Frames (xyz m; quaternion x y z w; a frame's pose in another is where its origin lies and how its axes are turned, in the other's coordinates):
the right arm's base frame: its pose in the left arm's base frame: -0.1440 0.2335 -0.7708 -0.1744 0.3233 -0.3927 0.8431
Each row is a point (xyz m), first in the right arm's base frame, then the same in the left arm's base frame.
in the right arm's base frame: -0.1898 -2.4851 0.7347
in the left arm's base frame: -1.0998 -1.1573 1.2049
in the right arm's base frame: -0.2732 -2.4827 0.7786
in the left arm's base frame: -1.1088 -1.0894 1.2697
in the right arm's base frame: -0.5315 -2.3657 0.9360
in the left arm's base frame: -1.0617 -0.8091 1.4260
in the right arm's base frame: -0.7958 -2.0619 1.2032
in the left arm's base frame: -0.8401 -0.4020 1.5625
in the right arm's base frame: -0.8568 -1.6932 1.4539
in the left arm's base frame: -0.4959 -0.1121 1.5683
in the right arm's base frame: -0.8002 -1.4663 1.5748
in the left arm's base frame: -0.2615 -0.0080 1.5092
